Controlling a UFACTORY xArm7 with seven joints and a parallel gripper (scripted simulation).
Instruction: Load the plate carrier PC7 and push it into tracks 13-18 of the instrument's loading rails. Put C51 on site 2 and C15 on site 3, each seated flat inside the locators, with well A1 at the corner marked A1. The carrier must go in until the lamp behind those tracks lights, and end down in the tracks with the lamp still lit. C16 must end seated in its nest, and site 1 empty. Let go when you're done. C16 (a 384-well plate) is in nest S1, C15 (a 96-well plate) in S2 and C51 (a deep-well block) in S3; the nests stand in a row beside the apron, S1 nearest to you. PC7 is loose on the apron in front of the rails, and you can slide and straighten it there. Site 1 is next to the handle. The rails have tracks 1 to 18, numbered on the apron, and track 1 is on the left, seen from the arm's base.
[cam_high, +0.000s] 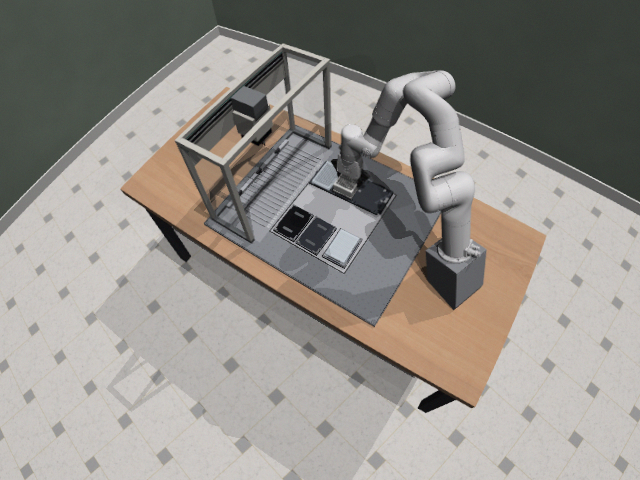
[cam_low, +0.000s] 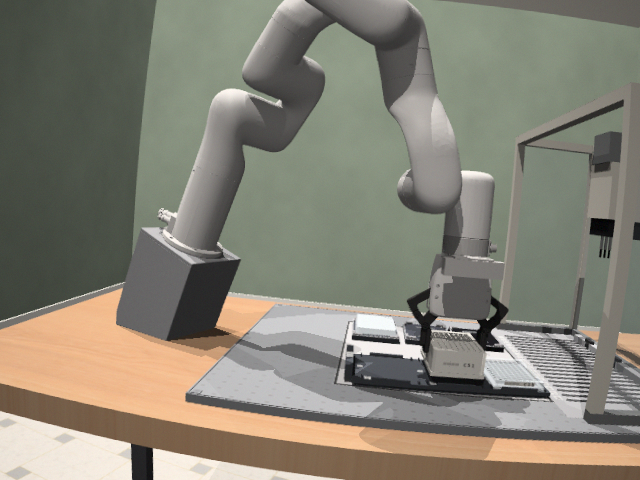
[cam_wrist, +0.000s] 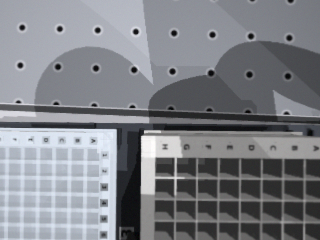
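Right now the deep-well block C51 is 10 mm below my hand. From my hand the other things lie so: dark plate carrier PC7: 40 mm below; nest S2: 10 mm behind, 270 mm to the left, 50 mm below; 96-well plate C15: 100 mm ahead, 40 mm below.
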